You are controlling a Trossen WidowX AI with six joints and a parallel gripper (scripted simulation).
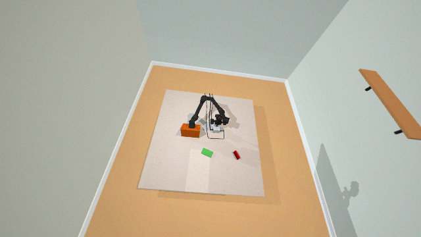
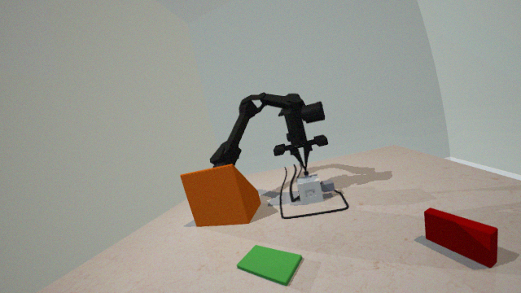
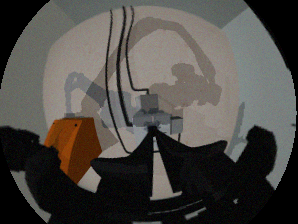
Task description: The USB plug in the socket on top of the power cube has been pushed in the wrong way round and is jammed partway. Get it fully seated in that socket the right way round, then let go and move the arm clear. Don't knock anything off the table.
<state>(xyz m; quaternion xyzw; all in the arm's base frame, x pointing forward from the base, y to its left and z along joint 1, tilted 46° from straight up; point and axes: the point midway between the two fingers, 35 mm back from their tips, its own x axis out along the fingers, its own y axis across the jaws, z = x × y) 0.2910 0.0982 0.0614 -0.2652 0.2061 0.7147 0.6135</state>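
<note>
The black USB plug is 2 cm below my gripper tip. Also, from my gripper tip: green flat tile: 33 cm to the right, 11 cm below, 6 cm behind; then red block: 31 cm to the right, 28 cm ahead, 8 cm below.
</note>
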